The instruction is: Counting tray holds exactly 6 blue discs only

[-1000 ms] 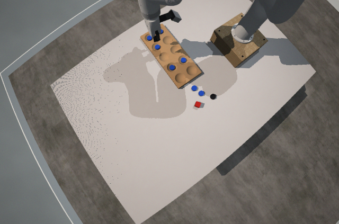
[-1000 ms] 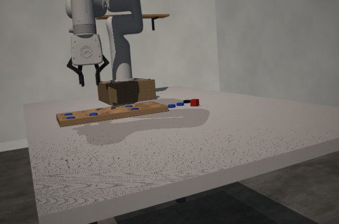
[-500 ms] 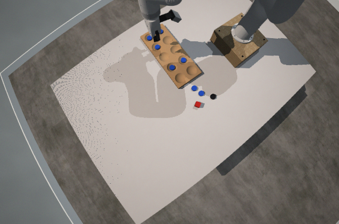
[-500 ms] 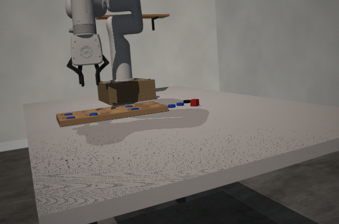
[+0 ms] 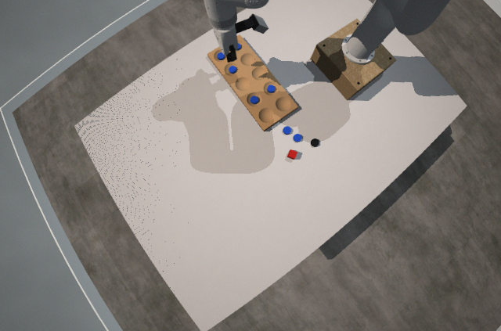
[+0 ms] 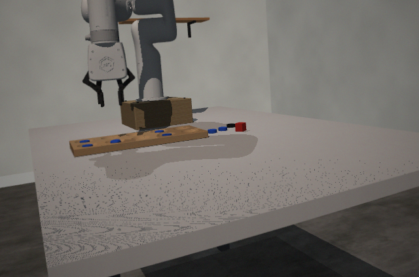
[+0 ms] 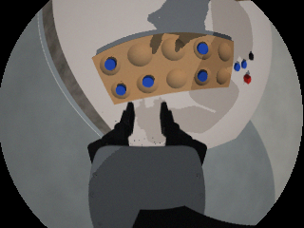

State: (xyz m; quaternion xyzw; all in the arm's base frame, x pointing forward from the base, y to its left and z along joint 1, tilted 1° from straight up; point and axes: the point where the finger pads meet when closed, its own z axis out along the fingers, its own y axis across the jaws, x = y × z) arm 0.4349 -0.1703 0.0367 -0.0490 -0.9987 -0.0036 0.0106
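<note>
My hand is 130 mm above the wooden counting tray, 70 mm to the right of it and 50 mm past it. Also, from my hand: black disc (390 mm to the left, 140 mm behind, 130 mm below); red cube (390 mm to the left, 130 mm below, 40 mm behind).
</note>
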